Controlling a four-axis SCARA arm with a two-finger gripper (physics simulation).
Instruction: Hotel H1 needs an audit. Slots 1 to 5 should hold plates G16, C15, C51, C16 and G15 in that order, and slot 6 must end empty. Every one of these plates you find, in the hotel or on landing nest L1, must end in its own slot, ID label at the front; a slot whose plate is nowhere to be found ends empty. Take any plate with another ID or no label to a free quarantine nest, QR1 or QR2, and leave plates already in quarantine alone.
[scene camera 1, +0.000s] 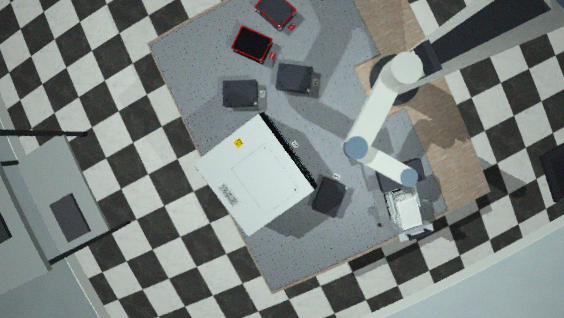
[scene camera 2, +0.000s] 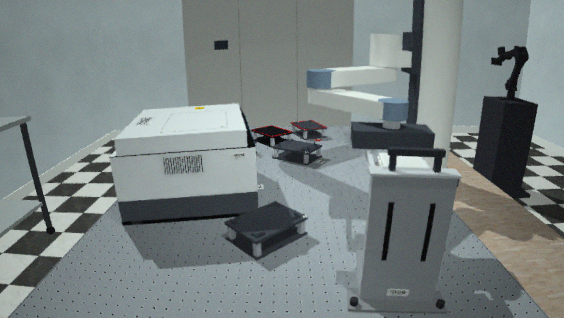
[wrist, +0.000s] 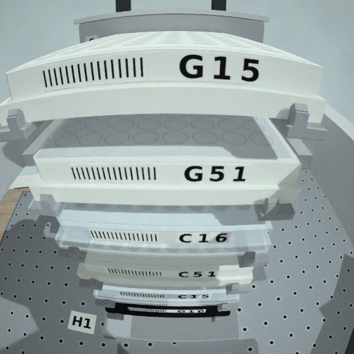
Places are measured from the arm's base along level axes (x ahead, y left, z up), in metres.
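Pixels of known places: gripper, fingertip midpoint: (scene camera 1: 406, 210).
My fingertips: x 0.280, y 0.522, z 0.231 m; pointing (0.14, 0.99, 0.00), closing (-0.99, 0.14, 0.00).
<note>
For each thing: its top centre in the pictures, then the offset to it from my fingertips. "spot": a spot on its surface instead.
- large white instrument at its top centre: (scene camera 2: 186, 117) (scene camera 1: 253, 176) dx +0.514, dy -0.412, dz +0.025 m
- dark nest at its top centre: (scene camera 2: 266, 217) (scene camera 1: 330, 198) dx +0.267, dy -0.144, dz -0.162 m
- hotel's handle at a spot on its surface: (scene camera 2: 416, 152) spot: dx +0.014, dy +0.092, dz +0.076 m
Hotel H1 (scene camera 2: 407, 225) stands upright, its stack facing the wrist view. From the bottom, the stack reads black G16 (wrist: 167, 311), C15 (wrist: 175, 296), C51 (wrist: 170, 274), clear C16 (wrist: 165, 237), white G51 (wrist: 167, 174) and white G15 (wrist: 165, 72) on top, labels at the front. My gripper (wrist: 166, 89) (scene camera 1: 406, 205) is at the upper stack; its fingers look closed in on the sides of G51, under G15. G15 hides part of them. The red-rimmed quarantine nests (scene camera 1: 252, 44) (scene camera 1: 275, 11) show dark tops. L1's label is not readable.
A large white instrument (scene camera 1: 257, 175) (scene camera 2: 185, 160) stands beside the hotel across the perforated table. A dark nest (scene camera 1: 329, 196) (scene camera 2: 267, 222) stands between them. Two more dark nests (scene camera 1: 295, 78) (scene camera 1: 240, 93) stand farther back. The hotel's handle (scene camera 2: 416, 152) rises above its back panel.
</note>
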